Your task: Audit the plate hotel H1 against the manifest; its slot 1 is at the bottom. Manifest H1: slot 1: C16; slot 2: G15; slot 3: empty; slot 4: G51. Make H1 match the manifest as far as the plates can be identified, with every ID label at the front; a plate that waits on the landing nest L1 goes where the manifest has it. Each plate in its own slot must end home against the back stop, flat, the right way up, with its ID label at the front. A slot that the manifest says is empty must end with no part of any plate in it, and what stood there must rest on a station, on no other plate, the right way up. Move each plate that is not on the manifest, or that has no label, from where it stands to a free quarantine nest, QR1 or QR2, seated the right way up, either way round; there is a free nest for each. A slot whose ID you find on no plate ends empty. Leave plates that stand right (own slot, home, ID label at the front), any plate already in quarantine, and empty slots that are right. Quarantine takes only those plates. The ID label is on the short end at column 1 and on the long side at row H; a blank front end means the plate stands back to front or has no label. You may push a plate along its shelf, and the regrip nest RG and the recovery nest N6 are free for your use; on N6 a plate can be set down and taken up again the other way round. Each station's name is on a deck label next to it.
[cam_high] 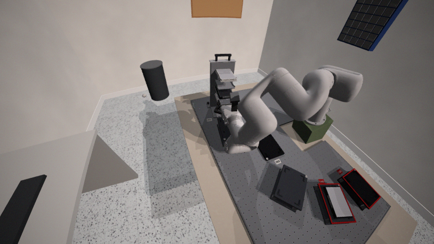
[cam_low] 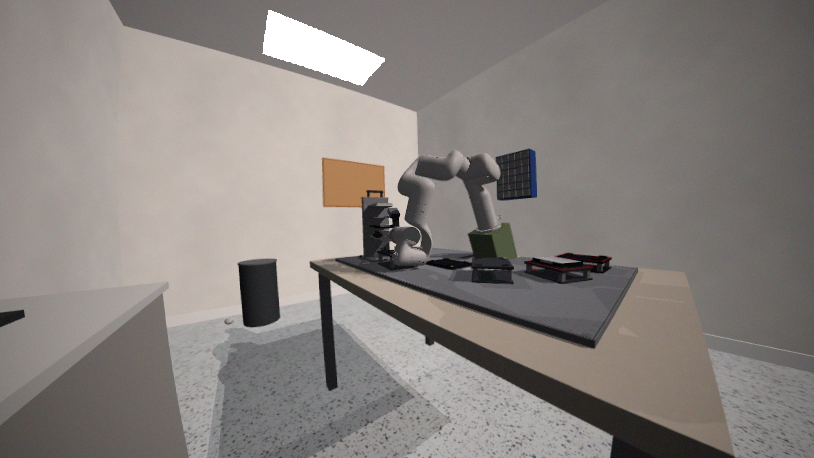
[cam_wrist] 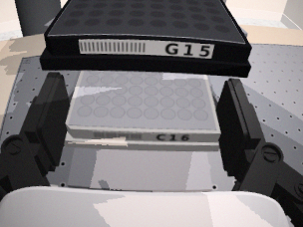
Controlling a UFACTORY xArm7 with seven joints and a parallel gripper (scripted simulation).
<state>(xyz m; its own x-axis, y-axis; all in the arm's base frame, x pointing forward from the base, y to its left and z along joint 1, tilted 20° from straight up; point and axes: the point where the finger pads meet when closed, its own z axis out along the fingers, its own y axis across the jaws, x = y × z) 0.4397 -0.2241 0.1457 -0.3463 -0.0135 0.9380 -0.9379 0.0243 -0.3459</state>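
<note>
Right now the dark plate is 60 mm to the right of my hand and 40 mm above it. From my hand the other things lie so: red-framed nest (620 mm to the left, 530 mm behind, 100 mm below); RG label (230 mm to the left, 130 mm below); H1 deck label (130 mm below, 100 mm ahead, 10 mm to the right).
</note>
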